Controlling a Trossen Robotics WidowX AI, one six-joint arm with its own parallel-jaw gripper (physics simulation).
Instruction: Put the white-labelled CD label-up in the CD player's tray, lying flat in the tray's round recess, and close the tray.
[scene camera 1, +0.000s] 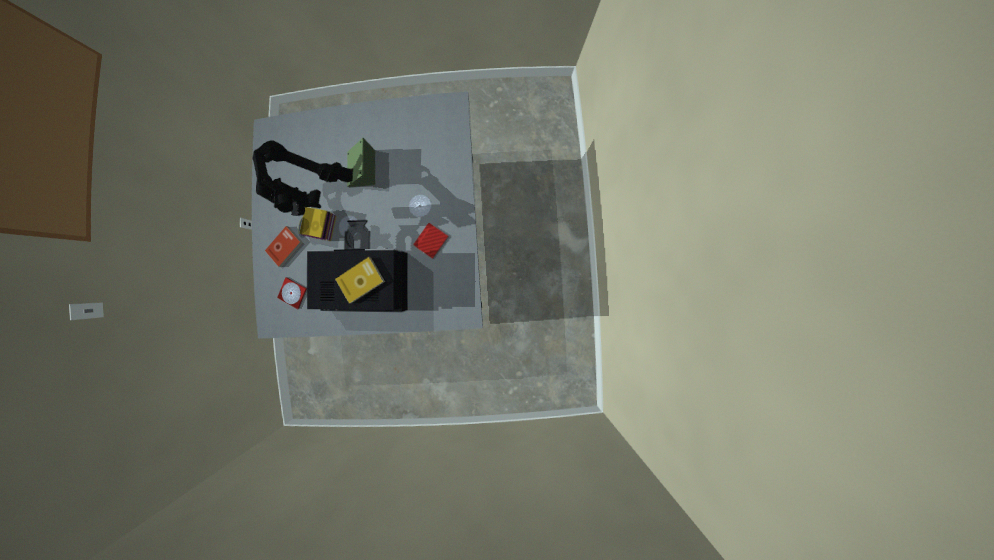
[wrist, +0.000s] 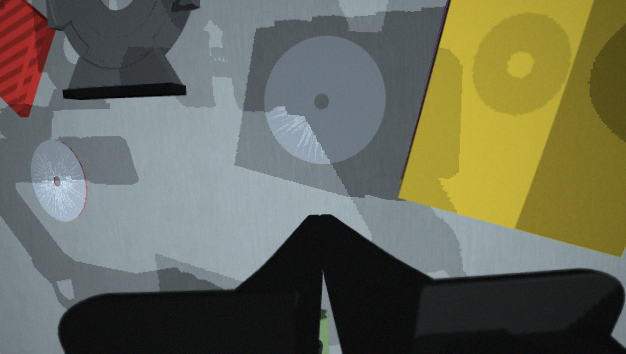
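Where they show: gripper, fingertip midpoint: (scene camera 1: 320, 207) (wrist: 319, 226); arm's base, link origin: (scene camera 1: 350, 175).
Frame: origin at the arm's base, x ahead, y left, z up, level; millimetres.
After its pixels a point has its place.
A pale disc (scene camera 1: 343, 226) {x 269, y -27, z -42 mm} (wrist: 350, 100) {x 271, y -22, z -42 mm} lies flat on the table between the yellow case stack and the open tray. It shows a radial sheen where light falls; its underside is hidden. A second shiny disc (scene camera 1: 420, 205) {x 122, y 388, z -42 mm} (wrist: 47, 187) {x 118, y 410, z -41 mm} lies apart, with a thin red rim. A third disc (scene camera 1: 291, 292) {x 654, y -299, z -34 mm} lies on a red case. The black CD player (scene camera 1: 319, 267) {x 500, y -12, z 150 mm} has its dark tray (scene camera 1: 356, 244) {x 373, y 108, z 76 mm} (wrist: 135, 75) {x 268, y 100, z 82 mm} out; the round recess shows no disc. My gripper (scene camera 1: 308, 203) {x 213, y -49, z 138 mm} (wrist: 319, 226) {x 213, y -49, z 138 mm} is shut and empty, above the table beside the yellow stack's corner.
A yellow-topped case stack (scene camera 1: 317, 222) {x 272, y -119, z 50 mm} (wrist: 480, 140) {x 249, y -116, z 50 mm} stands beside the pale disc. An orange case (scene camera 1: 283, 246) {x 405, y -363, z -19 mm}, a red striped case (scene camera 1: 431, 240) {x 309, y 470, z -33 mm} (wrist: 20, 65) {x 288, y 438, z -33 mm} and a green block (scene camera 1: 361, 163) {x -30, y 106, z 91 mm} (wrist: 324, 335) {x 33, y -27, z -26 mm} are on the table (scene camera 1: 417, 125) {x -320, y 317, z -43 mm}. A yellow case (scene camera 1: 360, 279) {x 537, y 213, z 174 mm} lies on the player.
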